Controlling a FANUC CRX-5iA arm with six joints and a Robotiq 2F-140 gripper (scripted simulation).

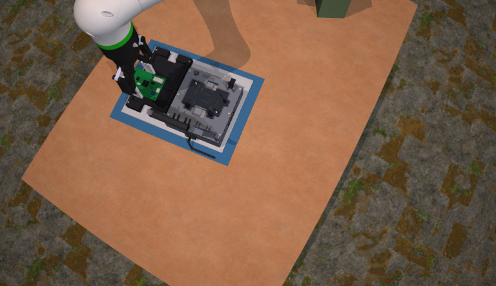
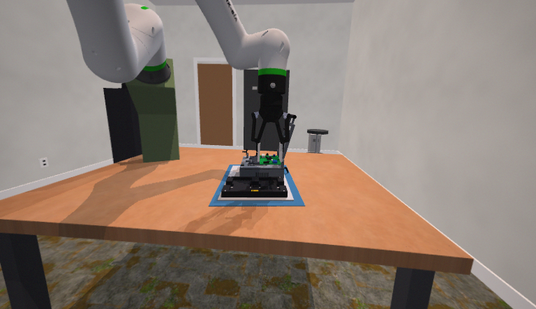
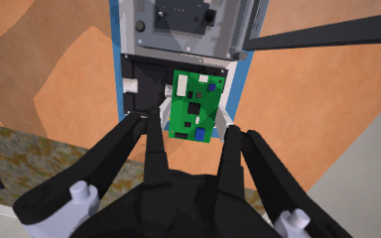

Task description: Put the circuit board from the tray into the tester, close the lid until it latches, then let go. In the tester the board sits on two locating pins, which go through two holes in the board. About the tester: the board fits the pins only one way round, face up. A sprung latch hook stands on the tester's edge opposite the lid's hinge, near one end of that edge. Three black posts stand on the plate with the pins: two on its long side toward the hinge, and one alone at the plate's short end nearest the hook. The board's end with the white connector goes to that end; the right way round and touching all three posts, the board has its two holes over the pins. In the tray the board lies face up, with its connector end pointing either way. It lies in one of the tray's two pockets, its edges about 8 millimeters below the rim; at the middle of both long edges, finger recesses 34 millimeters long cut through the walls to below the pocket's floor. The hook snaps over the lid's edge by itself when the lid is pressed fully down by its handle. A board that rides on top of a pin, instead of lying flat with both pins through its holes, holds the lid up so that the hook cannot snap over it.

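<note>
Now: hand 20 mm above the green circuit board. From my hand the other things lie so: lid 170 mm to the left, 80 mm ahead, 40 mm above; pin plate 180 mm to the left, 70 mm below, 40 mm behind; latch hook 230 mm to the left, 110 mm behind, 50 mm below.
</note>
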